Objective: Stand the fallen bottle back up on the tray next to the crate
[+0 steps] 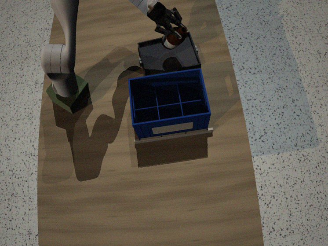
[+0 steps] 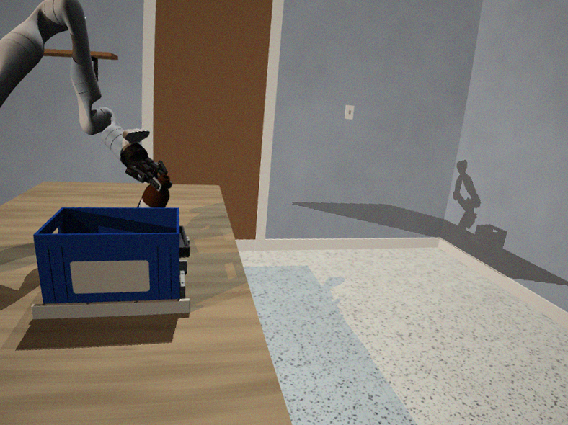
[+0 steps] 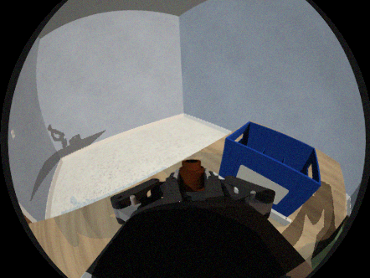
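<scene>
Right now my hand is 20 mm past the brown bottle, 10 mm to the right of it and 40 mm above it. Also, from my hand: tray 50 mm behind, 30 mm to the left, 190 mm below; blue crate 90 mm behind, 260 mm to the right, 110 mm below.
</scene>
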